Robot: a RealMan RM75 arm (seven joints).
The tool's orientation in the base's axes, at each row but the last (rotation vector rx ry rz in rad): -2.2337, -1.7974, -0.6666; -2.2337, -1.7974, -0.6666; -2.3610, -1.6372, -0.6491; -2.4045, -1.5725, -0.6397; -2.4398, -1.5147, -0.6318; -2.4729, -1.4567, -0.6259
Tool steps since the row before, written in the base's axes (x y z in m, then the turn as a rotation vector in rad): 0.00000, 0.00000, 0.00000, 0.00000, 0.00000, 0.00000; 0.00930, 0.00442, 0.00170, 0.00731, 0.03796, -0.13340; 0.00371, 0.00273, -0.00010, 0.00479, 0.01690, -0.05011; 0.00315, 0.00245, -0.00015, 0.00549, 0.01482, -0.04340; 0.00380, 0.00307, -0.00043, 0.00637, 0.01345, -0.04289; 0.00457, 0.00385, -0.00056, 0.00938, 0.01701, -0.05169
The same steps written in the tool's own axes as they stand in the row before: 0.00000, 0.00000, 0.00000, 0.00000, 0.00000, 0.00000; 0.00613, 0.00809, 0.00242, -0.02712, -0.01877, 0.13492; 0.00333, 0.00242, 0.00207, -0.00737, -0.00613, 0.05223; 0.00302, 0.00183, 0.00187, -0.00578, -0.00417, 0.04564; 0.00373, 0.00196, 0.00251, -0.00631, -0.00274, 0.04487; 0.00469, 0.00206, 0.00312, -0.00625, -0.00221, 0.05482
